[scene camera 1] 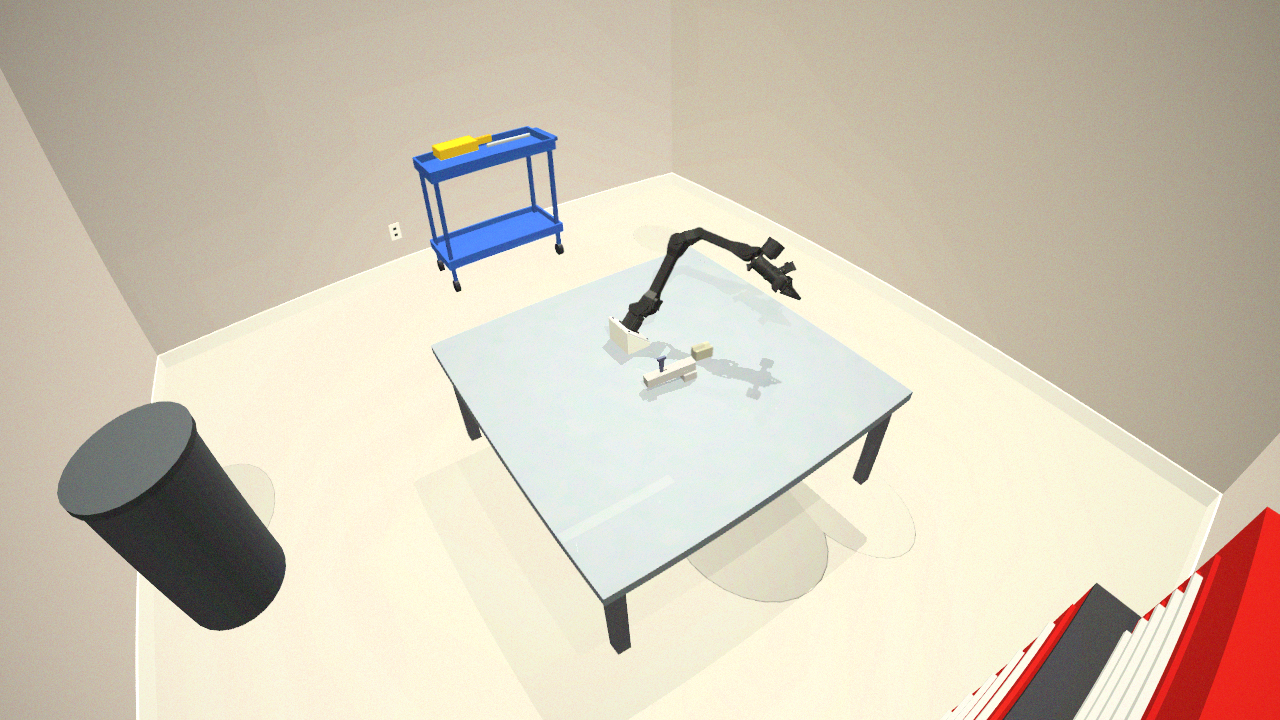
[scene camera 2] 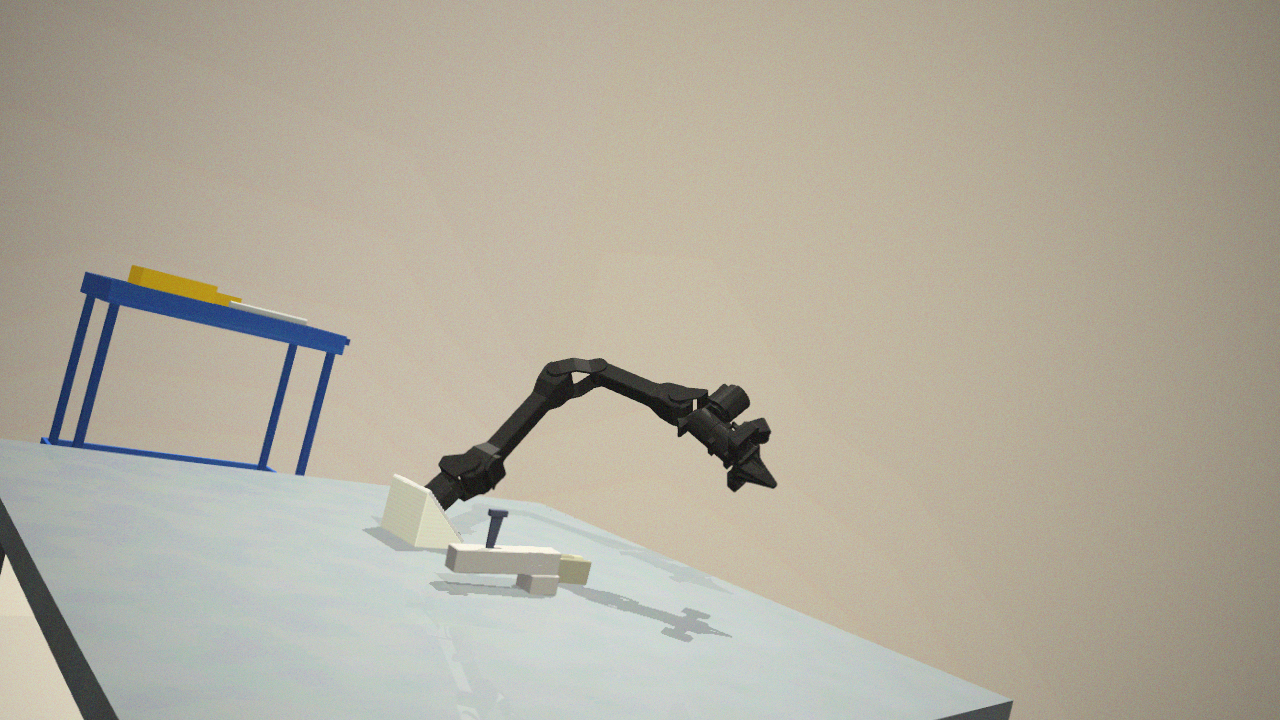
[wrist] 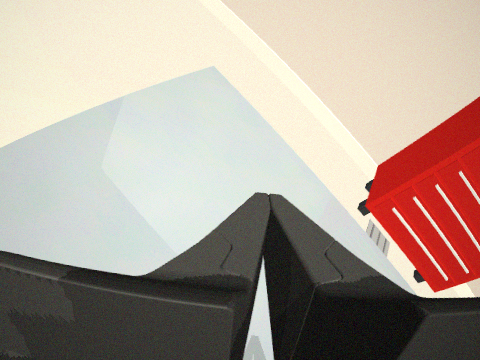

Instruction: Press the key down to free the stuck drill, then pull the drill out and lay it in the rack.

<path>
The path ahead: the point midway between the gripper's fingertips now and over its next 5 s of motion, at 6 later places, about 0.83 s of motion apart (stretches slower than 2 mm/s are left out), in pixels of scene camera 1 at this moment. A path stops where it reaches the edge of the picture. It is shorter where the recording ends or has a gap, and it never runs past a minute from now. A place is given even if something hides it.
The gripper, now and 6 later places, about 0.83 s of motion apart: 800, 299; 705, 359; 661, 356; 661, 358; 661, 358; 662, 359; 698, 355
</path>
